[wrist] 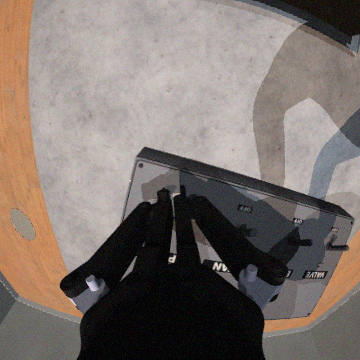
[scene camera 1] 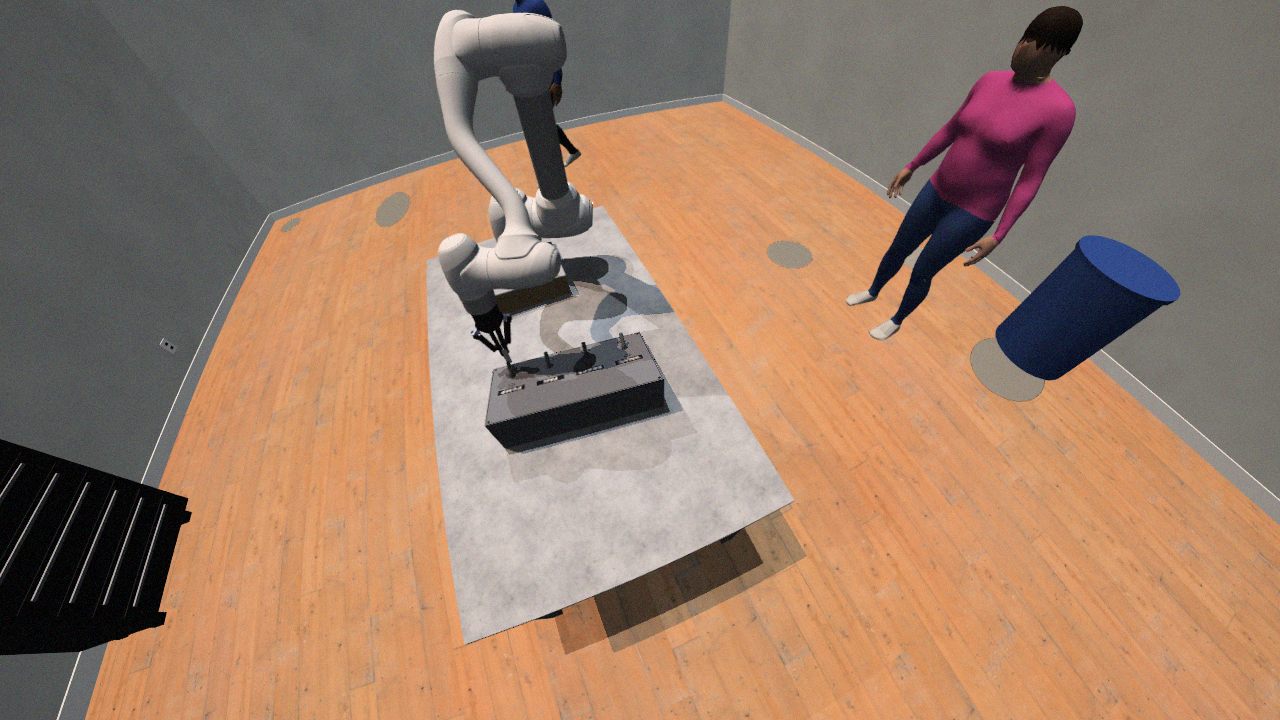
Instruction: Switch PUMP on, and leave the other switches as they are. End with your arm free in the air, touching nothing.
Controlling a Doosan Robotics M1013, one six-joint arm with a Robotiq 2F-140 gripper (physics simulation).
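A grey switch box stands on the table, with four levers in a row. My gripper is shut and empty, its fingertips low over the PUMP end of the box. The PUMP lever is at the tips in the scene view; whether they touch cannot be told. In the wrist view the fingers hide this lever and most of the PUMP label, so its position cannot be told. The FAN lever, BRAKE lever and VALVE lever stand apart from the fingers.
The box stands across the grey table. The arm's base is at the table's far end. A person in pink and a blue barrel stand to the right. Another person is partly hidden behind the arm. A black slatted object is at the left.
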